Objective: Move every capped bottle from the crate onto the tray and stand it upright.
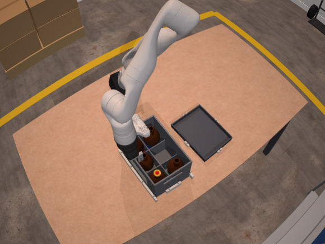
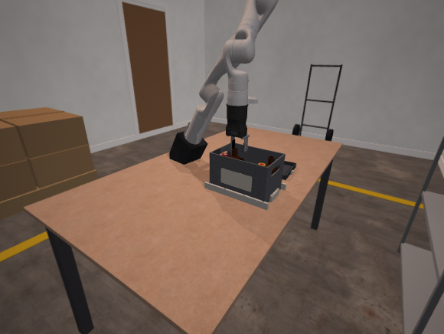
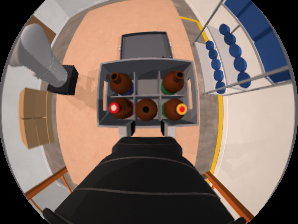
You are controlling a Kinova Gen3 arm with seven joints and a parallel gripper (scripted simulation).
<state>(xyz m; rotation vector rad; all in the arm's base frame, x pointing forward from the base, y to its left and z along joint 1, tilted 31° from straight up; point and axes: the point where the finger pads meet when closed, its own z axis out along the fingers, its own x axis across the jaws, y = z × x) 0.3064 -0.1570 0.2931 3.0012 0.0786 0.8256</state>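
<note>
Right now the bottle is 150 mm below my hand, 90 mm behind it and 30 mm to the left of it. Round my hand: dark tray: 360 mm to the left, 220 mm below, 30 mm behind; dark grey crate: 150 mm below, 80 mm to the left, 10 mm behind.
</note>
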